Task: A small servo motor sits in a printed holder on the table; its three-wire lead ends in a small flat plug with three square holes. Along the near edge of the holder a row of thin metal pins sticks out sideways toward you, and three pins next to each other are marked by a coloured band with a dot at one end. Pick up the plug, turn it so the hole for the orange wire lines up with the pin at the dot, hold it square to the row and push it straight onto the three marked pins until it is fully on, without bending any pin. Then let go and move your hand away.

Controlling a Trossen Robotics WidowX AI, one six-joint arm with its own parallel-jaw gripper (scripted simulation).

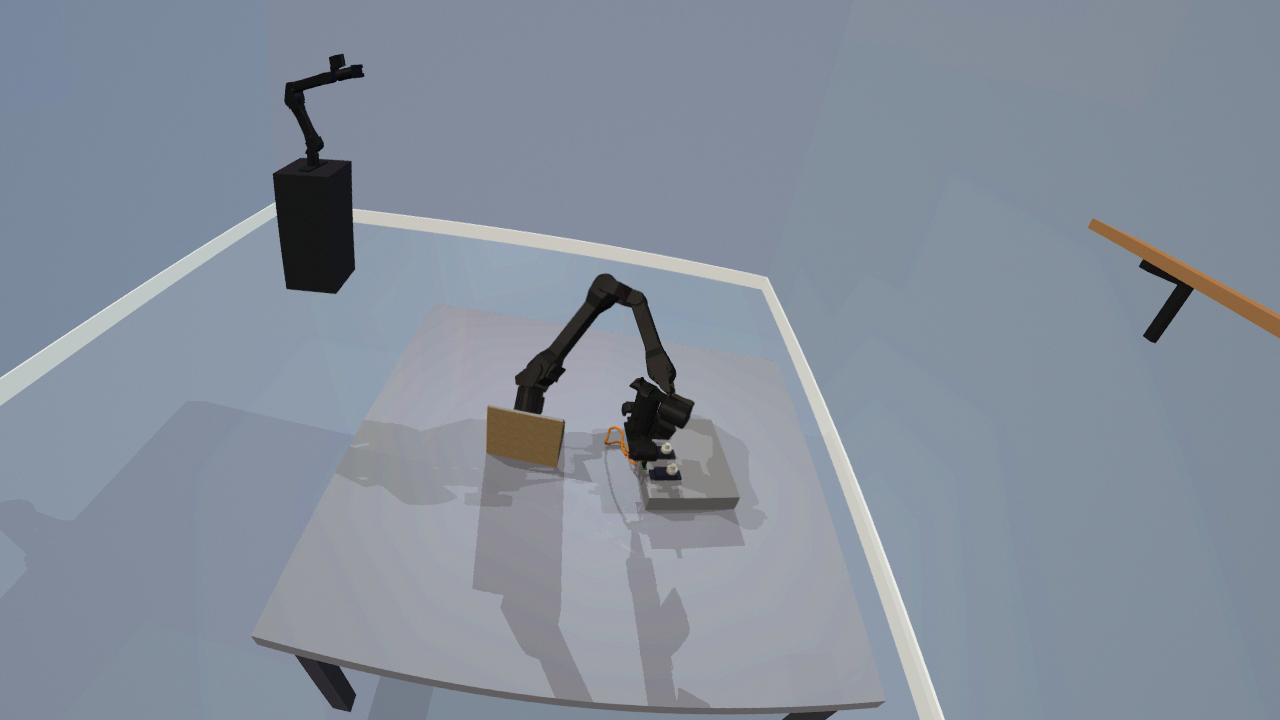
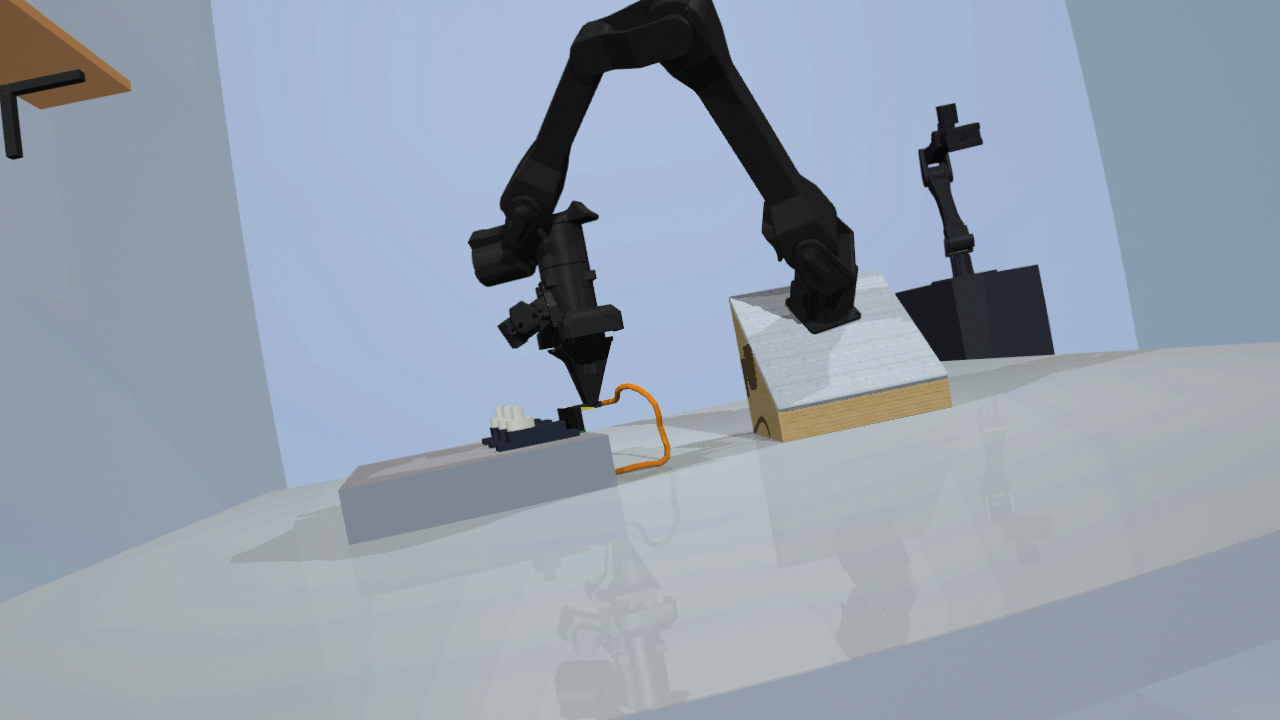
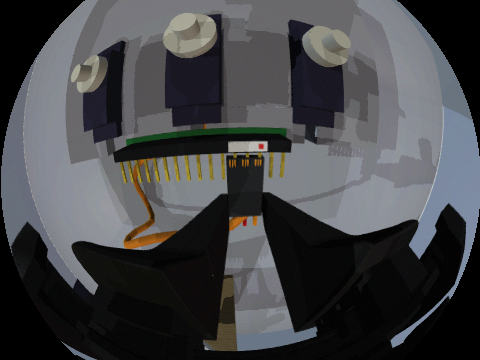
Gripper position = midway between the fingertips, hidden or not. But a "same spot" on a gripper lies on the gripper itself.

my gripper: image 1 632, 454; image 2; image 3
same spot on my gripper: [image 3: 331, 280] = [image 2: 563, 354]
